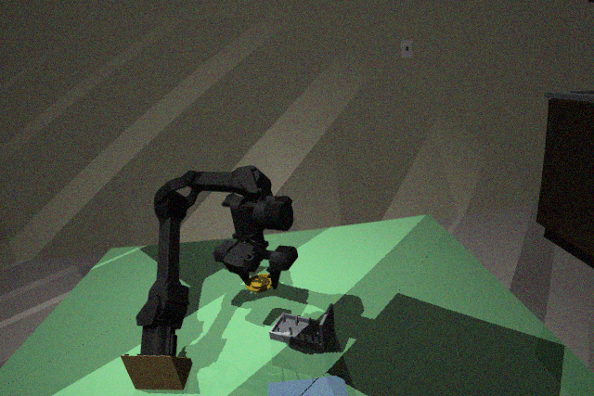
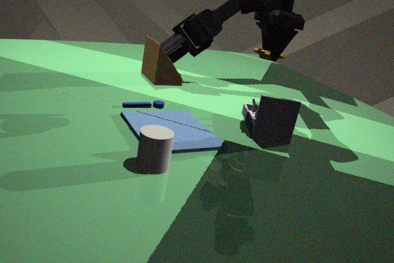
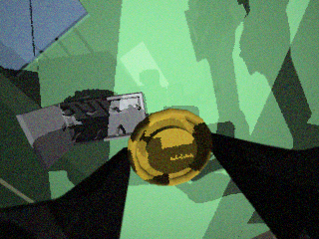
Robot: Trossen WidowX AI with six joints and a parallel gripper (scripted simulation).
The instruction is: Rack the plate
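My gripper tip is now 8 cm short of the dish rack, 4 cm to the left of it and 10 cm above it. Round my gripper tip: yellow plate 1 cm above; light blue mat 7 cm ahead, 24 cm to the right, 12 cm below.
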